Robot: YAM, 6 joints.
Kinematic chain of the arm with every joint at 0, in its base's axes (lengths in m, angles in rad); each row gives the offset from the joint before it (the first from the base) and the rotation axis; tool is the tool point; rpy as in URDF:
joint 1: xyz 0 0 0.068 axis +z
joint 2: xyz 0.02 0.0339 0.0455 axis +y
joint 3: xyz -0.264 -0.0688 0 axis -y
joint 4: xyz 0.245 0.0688 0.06 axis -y
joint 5: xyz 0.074 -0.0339 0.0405 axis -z
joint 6: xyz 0.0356 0 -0.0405 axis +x
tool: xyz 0 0 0 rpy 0 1.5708 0
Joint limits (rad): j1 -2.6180..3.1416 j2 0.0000..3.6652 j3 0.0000..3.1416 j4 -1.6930..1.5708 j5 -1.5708..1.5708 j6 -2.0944..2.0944
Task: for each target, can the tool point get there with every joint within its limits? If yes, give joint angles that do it. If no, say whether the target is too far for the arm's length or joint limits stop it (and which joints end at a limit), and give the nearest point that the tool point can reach.
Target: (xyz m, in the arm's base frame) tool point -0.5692 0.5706 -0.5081
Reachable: no: too far | nearest point -0.3676 0.3685 -0.2573 | short by 0.380 m
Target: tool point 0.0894 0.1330 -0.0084
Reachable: yes | joints 1.1278 2.3656 0.6858 -0.8621 0.7310 1.2002
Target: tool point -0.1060 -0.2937 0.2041
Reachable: yes | joints -1.8118 1.6585 0.6402 1.0713 1.1725 -0.5774
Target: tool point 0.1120 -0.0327 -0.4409
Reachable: no: joint limits stop it (at a limit: joint 2) | nearest point 0.1351 -0.0394 -0.3639 | short by 0.081 m
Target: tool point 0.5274 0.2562 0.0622
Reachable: yes | joints 0.4963 2.8014 2.2464 -0.1165 0.8131 -0.2517
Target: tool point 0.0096 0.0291 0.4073
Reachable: yes | joints 2.7059 0.2888 1.0074 -0.5865 1.0235 -0.8351
